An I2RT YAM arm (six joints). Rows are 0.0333 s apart.
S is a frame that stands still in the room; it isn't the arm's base.
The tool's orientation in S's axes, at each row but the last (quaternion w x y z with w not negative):
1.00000 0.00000 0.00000 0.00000
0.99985 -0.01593 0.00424 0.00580
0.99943 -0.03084 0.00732 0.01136
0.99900 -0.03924 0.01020 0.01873
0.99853 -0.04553 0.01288 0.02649
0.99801 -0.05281 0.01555 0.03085
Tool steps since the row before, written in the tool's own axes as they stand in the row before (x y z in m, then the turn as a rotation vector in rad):
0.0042 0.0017 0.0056 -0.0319 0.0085 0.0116
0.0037 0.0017 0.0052 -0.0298 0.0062 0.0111
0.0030 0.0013 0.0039 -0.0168 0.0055 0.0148
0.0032 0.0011 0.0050 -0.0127 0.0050 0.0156
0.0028 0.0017 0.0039 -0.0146 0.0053 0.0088
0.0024 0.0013 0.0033 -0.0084 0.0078 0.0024
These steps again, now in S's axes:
0.0042 0.0017 0.0056 -0.0319 0.0085 0.0116
0.0037 0.0019 0.0051 -0.0298 0.0062 0.0112
0.0030 0.0016 0.0038 -0.0167 0.0060 0.0147
0.0032 0.0016 0.0048 -0.0126 0.0057 0.0154
0.0028 0.0022 0.0037 -0.0147 0.0053 0.0087
0.0024 0.0018 0.0031 -0.0088 0.0075 0.0019

